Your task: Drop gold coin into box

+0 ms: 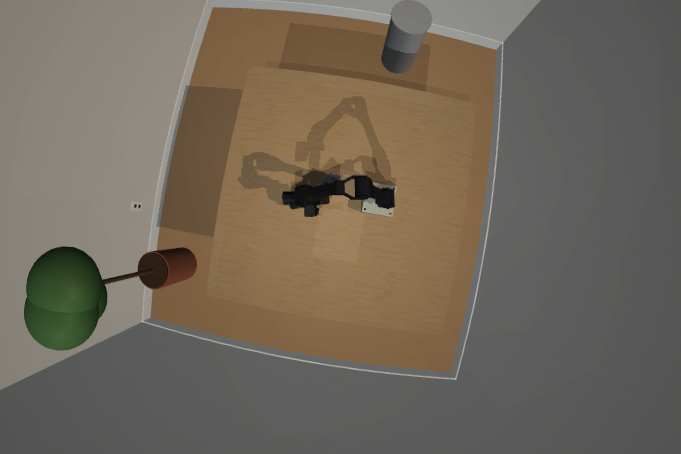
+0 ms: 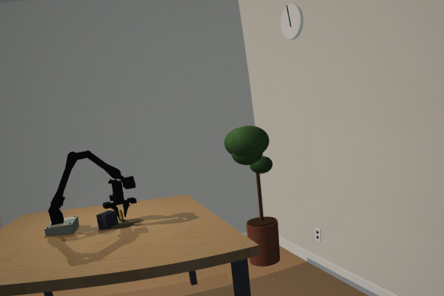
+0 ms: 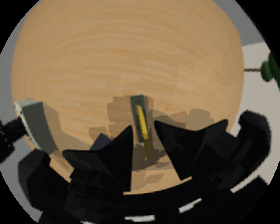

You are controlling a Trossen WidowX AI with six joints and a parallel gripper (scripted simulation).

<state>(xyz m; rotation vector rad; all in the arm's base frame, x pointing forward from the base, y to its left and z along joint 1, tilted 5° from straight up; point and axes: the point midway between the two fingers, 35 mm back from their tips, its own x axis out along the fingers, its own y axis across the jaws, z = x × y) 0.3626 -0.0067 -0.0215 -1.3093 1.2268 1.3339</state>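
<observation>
Right now my gripper tip is 2 cm below the gold coin.
</observation>
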